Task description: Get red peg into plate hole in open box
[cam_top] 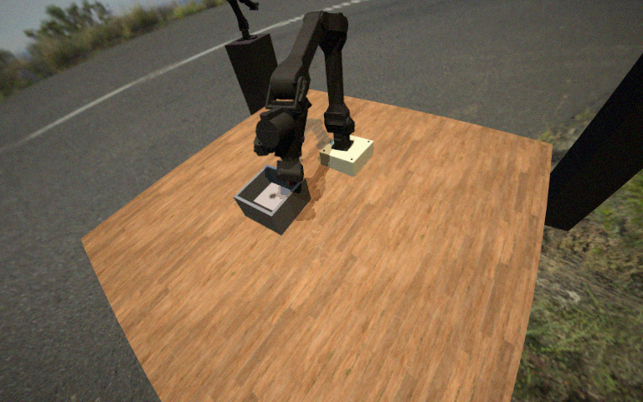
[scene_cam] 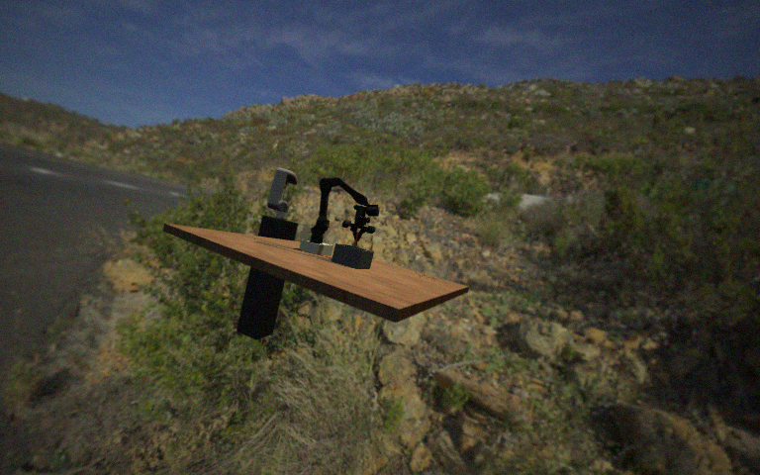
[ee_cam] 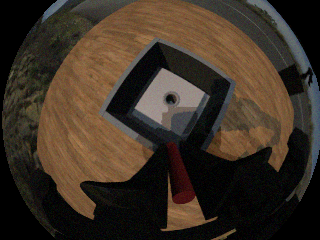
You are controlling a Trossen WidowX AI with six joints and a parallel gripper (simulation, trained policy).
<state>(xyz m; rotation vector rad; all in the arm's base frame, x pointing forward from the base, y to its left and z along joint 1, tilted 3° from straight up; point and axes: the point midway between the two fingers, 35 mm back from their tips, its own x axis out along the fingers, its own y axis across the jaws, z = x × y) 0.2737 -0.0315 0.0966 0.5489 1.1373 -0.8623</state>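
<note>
My gripper tip is now 20 mm short of the grey box, 60 mm to the left of it and 110 mm above it. The rest, counted from my gripper tip: red peg (10 mm behind, 10 mm to the left, 10 mm above).
</note>
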